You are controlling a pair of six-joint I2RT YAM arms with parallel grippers.
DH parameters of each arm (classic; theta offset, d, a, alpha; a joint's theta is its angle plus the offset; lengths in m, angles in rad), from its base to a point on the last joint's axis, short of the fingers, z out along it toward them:
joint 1: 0 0.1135 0.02 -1.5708
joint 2: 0 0 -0.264 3.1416
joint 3: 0.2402 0 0.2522 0
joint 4: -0.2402 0 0.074 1.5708
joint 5: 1.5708 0 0 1.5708
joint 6: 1.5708 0.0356 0 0
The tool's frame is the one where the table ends.
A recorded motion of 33 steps. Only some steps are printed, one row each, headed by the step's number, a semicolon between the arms.
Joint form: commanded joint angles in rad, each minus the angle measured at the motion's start. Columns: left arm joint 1, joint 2, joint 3, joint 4, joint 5, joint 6; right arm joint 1, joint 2, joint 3, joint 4, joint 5, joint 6.
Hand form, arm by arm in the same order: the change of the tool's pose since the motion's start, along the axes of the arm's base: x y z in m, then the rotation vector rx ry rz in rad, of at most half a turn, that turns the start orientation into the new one. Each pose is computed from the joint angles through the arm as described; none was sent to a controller.
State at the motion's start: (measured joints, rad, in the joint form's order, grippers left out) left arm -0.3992 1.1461 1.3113 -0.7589 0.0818 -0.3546; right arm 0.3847 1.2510 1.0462 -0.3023 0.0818 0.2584
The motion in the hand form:
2: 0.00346 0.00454 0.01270 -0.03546 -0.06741 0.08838; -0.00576 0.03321 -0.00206 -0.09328 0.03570 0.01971
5: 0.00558 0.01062 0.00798 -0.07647 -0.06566 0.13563; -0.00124 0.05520 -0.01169 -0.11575 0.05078 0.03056
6: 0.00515 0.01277 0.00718 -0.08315 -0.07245 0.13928; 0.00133 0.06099 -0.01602 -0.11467 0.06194 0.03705
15: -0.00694 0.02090 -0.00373 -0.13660 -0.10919 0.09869; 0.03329 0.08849 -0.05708 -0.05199 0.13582 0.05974
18: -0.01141 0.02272 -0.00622 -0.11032 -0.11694 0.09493; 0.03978 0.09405 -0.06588 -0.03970 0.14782 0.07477
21: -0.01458 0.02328 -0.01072 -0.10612 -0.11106 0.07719; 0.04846 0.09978 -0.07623 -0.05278 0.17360 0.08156
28: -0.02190 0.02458 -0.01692 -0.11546 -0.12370 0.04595; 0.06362 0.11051 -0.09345 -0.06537 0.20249 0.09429
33: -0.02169 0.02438 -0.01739 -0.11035 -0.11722 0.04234; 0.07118 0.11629 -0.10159 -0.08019 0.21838 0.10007
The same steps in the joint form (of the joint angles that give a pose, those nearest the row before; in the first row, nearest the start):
2: 0.0146 -0.0025 0.0224 0.0533 -0.0590 -0.0449; 0.1278 0.0524 0.0538 -0.0737 0.1279 -0.0029
5: 0.0425 -0.0160 -0.0116 0.0898 -0.0552 -0.0885; 0.1882 0.1173 0.0742 -0.0584 0.1755 0.0161
6: 0.0515 -0.0241 -0.0229 0.1018 -0.0490 -0.0891; 0.1993 0.1405 0.0796 -0.0521 0.1757 0.0253
15: 0.0799 -0.1068 -0.1322 0.1840 0.0274 -0.0876; 0.2082 0.3261 0.1014 0.0665 0.1134 0.0976
18: 0.0797 -0.1261 -0.1488 0.1765 0.0173 -0.0618; 0.2088 0.3654 0.1080 0.0947 0.0921 0.1035
21: 0.0800 -0.1415 -0.1711 0.1759 0.0323 -0.0512; 0.2078 0.4184 0.1328 0.0948 0.0837 0.1005
28: 0.0798 -0.1809 -0.2188 0.1988 0.0610 -0.0400; 0.2076 0.5096 0.1777 0.1109 0.0701 0.0961
33: 0.0795 -0.1781 -0.2163 0.1909 0.0628 -0.0358; 0.2089 0.5568 0.2089 0.1069 0.0686 0.0895

